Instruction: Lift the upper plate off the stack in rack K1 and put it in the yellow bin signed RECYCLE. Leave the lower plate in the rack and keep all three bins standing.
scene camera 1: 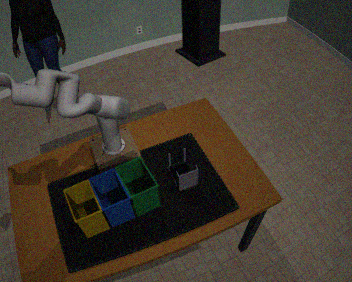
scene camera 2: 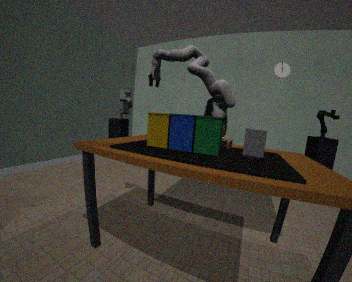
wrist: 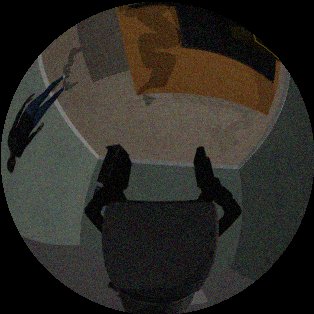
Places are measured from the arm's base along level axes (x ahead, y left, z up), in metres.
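Pixels of known places: gripper, fingertip midpoint: [scene camera 2: 154, 86] [wrist: 161, 154]; arm's base, link origin: [scene camera 1: 113, 146].
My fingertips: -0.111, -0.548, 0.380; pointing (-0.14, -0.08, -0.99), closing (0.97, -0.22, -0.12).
Ahead of a thing's pixels: the offset from my fingertips to its top centre, as dx, dy, dz. Level surfaces: height alone.
My gripper [scene camera 2: 154, 84] [wrist: 161, 154] is open and empty, high above table level at the left in scene camera 2, far from the rack; scene camera 1 does not show it. Rack K1 {+0.460, +0.736, -0.284} [scene camera 1: 188, 180] [scene camera 2: 255, 143], pale grey with a flat front panel and two thin rear posts, stands on the black mat right of the bins. Its inside is dark; I cannot make out the two plates. The yellow bin {+0.408, +0.250, -0.243} [scene camera 1: 94, 226] [scene camera 2: 158, 131] stands upright at the left end of the row, beside the blue bin {+0.424, +0.379, -0.243} [scene camera 1: 120, 212] [scene camera 2: 181, 133] and the green bin {+0.440, +0.509, -0.243} [scene camera 1: 149, 200] [scene camera 2: 207, 136].
The black mat {dz -0.422} [scene camera 1: 200, 210] [scene camera 2: 270, 170] [wrist: 215, 30] lies on the orange table {dz -0.435} [scene camera 1: 240, 165] [wrist: 210, 65]. The arm's base is at the table's rear, behind the bins. A person [scene camera 1: 35, 20] [wrist: 25, 120] stands behind the arm. A dark pillar [scene camera 1: 201, 30] stands beyond the table.
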